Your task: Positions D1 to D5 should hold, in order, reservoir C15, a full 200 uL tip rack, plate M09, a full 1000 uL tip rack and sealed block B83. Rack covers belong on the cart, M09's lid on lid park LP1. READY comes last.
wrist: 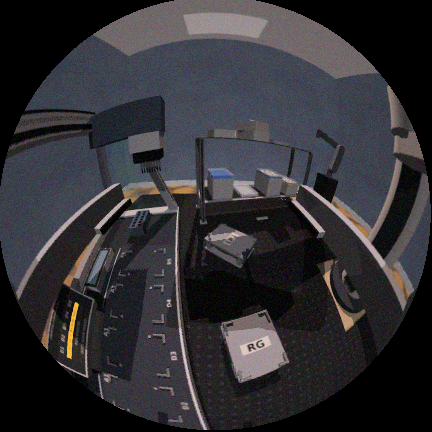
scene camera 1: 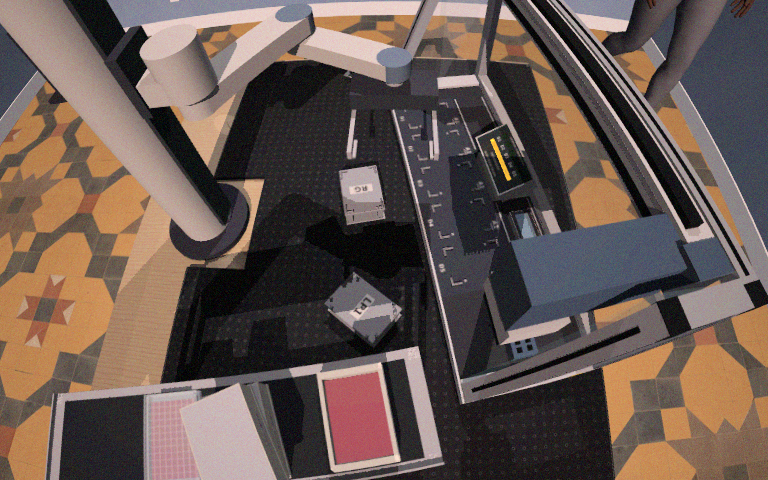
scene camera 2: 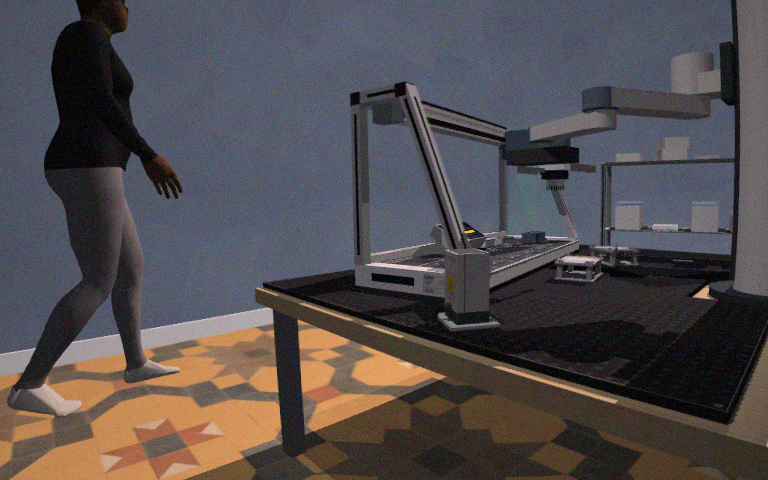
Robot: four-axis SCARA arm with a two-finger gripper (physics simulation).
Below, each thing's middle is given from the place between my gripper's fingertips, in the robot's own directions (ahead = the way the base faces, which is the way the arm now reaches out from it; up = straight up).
Right now my hand is 470 mm to the left of the red-topped labware piece (scene camera 1: 359, 428), 60 mm below it and 30 mm past it. Also, from my hand: small device with green screen (scene camera 2: 477, 265): 660 mm to the left, 240 mm below, 130 mm behind.
